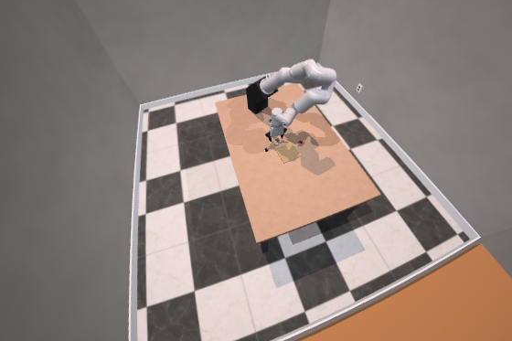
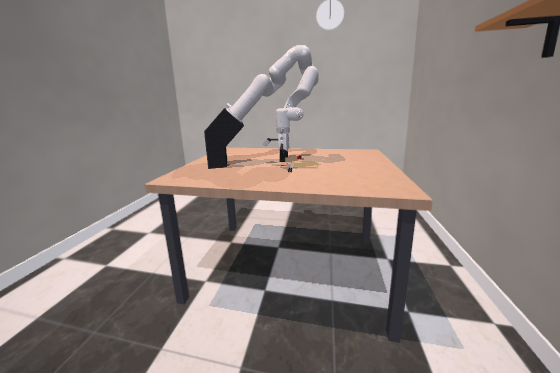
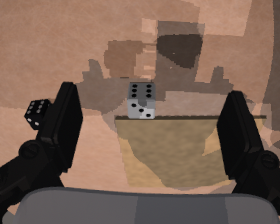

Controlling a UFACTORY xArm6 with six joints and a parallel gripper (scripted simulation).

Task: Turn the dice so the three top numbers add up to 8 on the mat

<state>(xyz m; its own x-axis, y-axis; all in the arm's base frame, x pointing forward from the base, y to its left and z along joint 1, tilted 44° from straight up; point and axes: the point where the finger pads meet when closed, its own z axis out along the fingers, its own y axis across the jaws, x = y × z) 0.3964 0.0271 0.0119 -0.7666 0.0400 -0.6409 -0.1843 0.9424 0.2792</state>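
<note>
Right now the white die is 30 mm ahead of my hand and 40 mm below it. The rest, counted from my hand: tan mat (110 mm ahead, 70 mm to the left, 50 mm below); then red die (30 mm ahead, 190 mm to the left, 40 mm below).
</note>
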